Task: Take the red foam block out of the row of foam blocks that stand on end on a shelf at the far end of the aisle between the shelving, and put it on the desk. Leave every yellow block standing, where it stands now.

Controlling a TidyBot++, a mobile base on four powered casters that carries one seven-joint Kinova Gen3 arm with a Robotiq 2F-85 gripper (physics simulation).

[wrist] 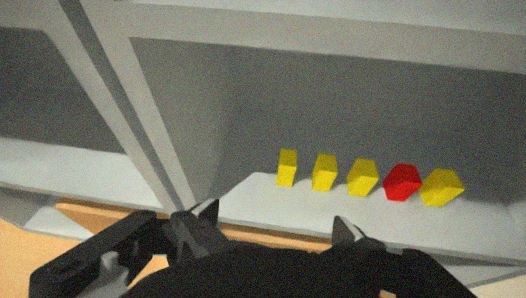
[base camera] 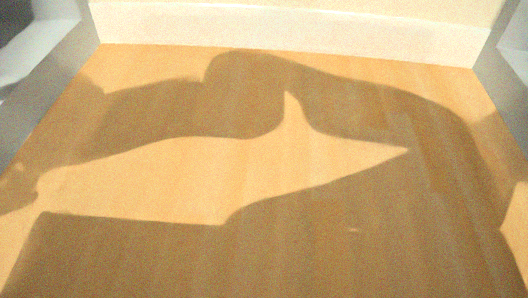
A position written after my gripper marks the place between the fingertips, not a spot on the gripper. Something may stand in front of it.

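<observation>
Wrist camera: my gripper (wrist: 274,219) and a red foam block (wrist: 403,180) visible. Base camera view: the red foam block is out of frame.
</observation>
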